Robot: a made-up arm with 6 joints. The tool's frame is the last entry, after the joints. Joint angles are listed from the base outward.
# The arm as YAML. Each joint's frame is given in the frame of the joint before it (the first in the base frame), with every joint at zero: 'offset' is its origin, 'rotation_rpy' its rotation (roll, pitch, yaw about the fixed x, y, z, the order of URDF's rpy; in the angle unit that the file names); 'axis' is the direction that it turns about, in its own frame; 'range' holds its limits. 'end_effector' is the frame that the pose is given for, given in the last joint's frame.
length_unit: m
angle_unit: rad
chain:
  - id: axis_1
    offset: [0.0, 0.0, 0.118]
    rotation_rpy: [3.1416, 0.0, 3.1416]
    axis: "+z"
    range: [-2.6, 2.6]
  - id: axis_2
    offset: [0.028, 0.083, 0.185]
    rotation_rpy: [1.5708, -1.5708, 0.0]
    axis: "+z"
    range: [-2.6, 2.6]
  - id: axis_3
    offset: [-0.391, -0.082, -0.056]
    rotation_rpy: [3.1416, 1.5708, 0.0]
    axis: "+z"
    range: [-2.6, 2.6]
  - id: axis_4
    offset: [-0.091, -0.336, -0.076]
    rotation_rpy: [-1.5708, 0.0, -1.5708]
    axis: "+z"
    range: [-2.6, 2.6]
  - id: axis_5
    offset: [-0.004, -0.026, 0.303]
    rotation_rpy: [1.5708, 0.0, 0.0]
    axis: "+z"
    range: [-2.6, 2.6]
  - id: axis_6
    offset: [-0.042, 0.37, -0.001]
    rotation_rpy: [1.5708, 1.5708, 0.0]
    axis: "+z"
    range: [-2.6, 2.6]
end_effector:
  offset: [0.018, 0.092, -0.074]
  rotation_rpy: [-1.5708, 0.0, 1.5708]
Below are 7 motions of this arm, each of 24 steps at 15 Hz.
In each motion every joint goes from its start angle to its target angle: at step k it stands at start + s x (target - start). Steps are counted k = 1, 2, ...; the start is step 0. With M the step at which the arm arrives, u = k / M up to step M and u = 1 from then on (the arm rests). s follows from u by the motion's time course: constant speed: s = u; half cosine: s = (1 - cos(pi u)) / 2; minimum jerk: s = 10 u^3 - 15 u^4 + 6 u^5.
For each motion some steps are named. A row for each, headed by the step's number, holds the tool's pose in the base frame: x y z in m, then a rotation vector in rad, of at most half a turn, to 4 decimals.
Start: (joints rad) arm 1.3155 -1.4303 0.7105 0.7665 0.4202 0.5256
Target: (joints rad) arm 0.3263 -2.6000 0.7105 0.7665 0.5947 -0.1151
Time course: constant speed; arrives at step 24
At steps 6, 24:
6: 0.9096 -0.0325 0.1645 1.8543 1.1071 0.1696
24: 0.7048 0.5172 -0.2859 -1.8405 -1.9941 -0.6618

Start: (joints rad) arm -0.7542 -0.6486 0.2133 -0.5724 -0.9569 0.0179
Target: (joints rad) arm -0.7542 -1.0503 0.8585 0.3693 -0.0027 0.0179
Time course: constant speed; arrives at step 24
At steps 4, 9, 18, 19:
4: -0.1396 0.9745 0.0316 -0.0831 0.3151 0.2293
9: -0.3214 0.9381 0.0384 -0.1774 0.5715 0.5543
18: -0.5294 0.7861 0.2023 -0.2398 1.0774 1.1312
19: -0.5381 0.7667 0.2289 -0.2381 1.1368 1.1933

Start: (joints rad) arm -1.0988 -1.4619 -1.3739 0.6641 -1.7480 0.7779
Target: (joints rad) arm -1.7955 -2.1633 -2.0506 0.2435 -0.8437 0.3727
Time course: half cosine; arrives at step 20
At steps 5, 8, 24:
5: 0.5766 -0.1173 -0.2086 -2.5587 -0.7665 -1.0664
8: 0.6290 -0.0378 -0.2060 -2.3846 -1.0061 -1.0356
24: 0.6364 0.3377 -0.2277 -1.8683 -1.6638 -0.6040

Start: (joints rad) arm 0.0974 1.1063 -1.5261 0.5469 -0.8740 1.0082
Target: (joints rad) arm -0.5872 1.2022 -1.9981 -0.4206 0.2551 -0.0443
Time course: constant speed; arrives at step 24
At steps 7, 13, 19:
7: -0.0781 -0.5277 0.4562 0.6895 -0.6887 -2.0973
13: -0.0495 -0.5093 0.4695 0.8685 -0.7880 -1.8041
19: 0.0110 -0.4626 0.4533 0.9226 -0.7940 -1.4919

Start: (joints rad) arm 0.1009 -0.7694 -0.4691 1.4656 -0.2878 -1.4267
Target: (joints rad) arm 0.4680 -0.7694 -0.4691 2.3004 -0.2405 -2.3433
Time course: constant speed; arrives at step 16
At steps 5, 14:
5: 0.6108 0.4873 -0.1815 -0.6202 -1.8922 0.2839
14: 0.7604 0.3129 -0.1679 -0.5878 -0.9294 -0.2675

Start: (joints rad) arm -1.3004 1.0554 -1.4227 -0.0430 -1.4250 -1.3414
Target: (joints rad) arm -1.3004 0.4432 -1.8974 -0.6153 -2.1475 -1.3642
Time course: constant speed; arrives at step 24
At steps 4, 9, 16, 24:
4: 0.5603 -0.3043 0.3013 2.0233 1.3426 -0.7653
9: 0.5614 -0.3966 0.2441 2.1497 1.1409 -1.0551
16: 0.5005 -0.5243 0.2109 2.3023 0.7490 -1.3833
24: 0.3656 -0.6280 0.2414 2.4342 0.1777 -1.5944

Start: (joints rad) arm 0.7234 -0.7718 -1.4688 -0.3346 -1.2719 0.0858
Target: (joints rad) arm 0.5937 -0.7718 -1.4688 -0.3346 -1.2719 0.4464
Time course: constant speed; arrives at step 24
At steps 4, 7, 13, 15, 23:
4: 0.0224 -0.7626 0.0762 1.3497 -0.1829 2.6702
7: 0.0377 -0.7627 0.0792 1.4182 -0.1772 2.6542
13: 0.0686 -0.7622 0.0849 1.5547 -0.1623 2.6164
15: 0.0790 -0.7618 0.0866 1.6000 -0.1564 2.6020
23: 0.1211 -0.7587 0.0930 1.7793 -0.1274 2.5356

